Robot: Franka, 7 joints.
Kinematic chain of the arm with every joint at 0, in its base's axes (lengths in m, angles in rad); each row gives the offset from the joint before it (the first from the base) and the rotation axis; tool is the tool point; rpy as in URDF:
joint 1: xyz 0 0 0.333 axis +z
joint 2: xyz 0 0 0 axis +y
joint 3: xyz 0 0 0.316 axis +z
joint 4: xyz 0.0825 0 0 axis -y
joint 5: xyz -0.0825 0 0.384 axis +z
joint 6: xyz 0 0 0 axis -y
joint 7: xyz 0.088 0 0 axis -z
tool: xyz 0 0 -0.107 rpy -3.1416 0 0
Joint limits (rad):
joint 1: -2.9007..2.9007
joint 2: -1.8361..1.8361
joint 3: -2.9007..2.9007
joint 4: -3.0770..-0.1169
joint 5: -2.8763..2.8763
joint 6: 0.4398..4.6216
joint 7: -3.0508..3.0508
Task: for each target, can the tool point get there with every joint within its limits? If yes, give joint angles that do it. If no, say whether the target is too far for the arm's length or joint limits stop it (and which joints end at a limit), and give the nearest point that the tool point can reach.
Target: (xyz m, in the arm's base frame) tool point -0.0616 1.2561 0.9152
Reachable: no: too far | nearest point -0.0381 0.7776 0.6934 | short by 0.528 m
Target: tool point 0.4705 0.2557 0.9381
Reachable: yes | joints -0.2594 0.5631 1.7436 -0.6573 -0.8845 1.7509 -0.1806
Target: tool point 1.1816 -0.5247 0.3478
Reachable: no: too far | nearest point 0.7840 -0.3481 0.3428 | short by 0.435 m
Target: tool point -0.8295 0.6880 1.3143
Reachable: no: too far | nearest point -0.4882 0.4050 0.9106 | short by 0.600 m
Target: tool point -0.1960 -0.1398 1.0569
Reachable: yes | joints -0.1915 0.2069 -2.2535 -0.8406 1.4313 3.7262 0.5791
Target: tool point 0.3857 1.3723 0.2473
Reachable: no: too far | nearest point 0.2317 0.8244 0.2815 | short by 0.570 m
